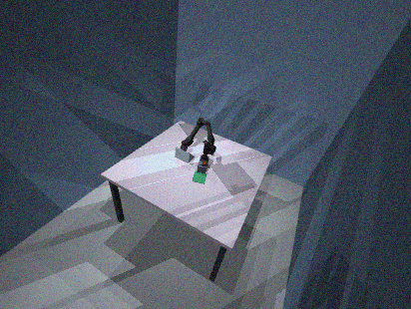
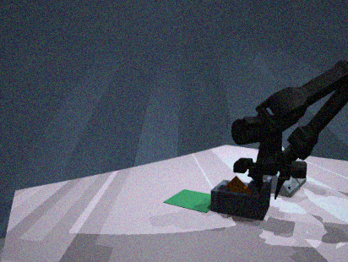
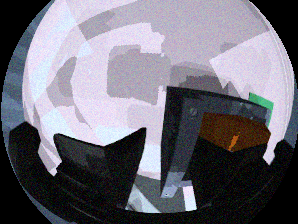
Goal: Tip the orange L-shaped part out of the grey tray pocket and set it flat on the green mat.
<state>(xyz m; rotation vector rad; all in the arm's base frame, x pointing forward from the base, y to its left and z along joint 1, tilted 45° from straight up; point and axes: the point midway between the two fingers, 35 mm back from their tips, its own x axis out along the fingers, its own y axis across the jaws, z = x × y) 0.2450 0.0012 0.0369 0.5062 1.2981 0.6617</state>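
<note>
Right now the orange L-shaped part is 50 mm to the right of my gripper tip. From my gripper tip the other things lie so: green mat 230 mm to the right, 60 mm below, 40 mm ahead.
</note>
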